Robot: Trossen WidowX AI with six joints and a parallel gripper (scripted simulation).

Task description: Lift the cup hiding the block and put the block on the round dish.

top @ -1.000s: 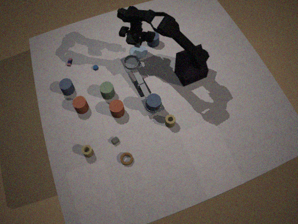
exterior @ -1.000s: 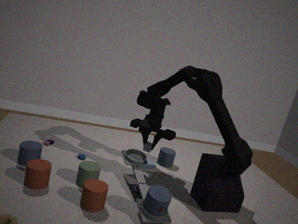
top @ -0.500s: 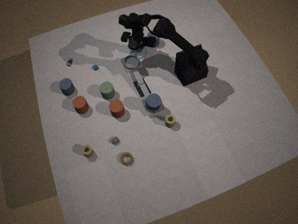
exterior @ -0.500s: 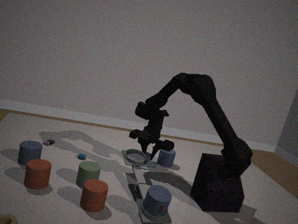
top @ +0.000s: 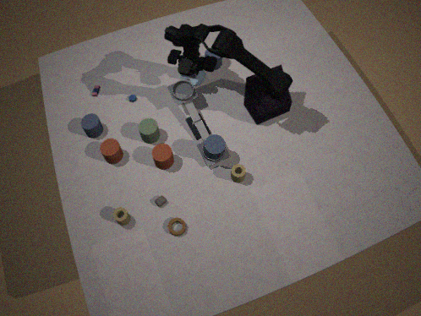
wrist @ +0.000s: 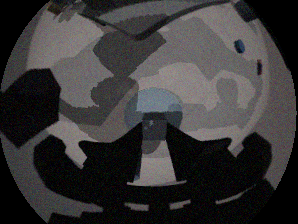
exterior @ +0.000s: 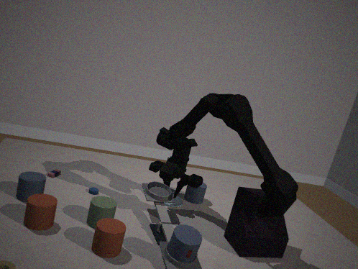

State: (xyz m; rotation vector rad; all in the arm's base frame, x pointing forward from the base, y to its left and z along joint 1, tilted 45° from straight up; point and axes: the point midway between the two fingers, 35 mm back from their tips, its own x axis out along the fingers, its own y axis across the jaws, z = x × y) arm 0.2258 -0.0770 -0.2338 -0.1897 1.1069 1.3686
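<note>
Right now my gripper tip is 1 cm below the grey block. From my gripper tip the other things lie so: blue disc: 26 cm ahead, 4 cm to the left, 1 cm below; then pale blue round dish: 1 cm below; then balance: 4 cm ahead, 24 cm to the left, 2 cm above.
</note>
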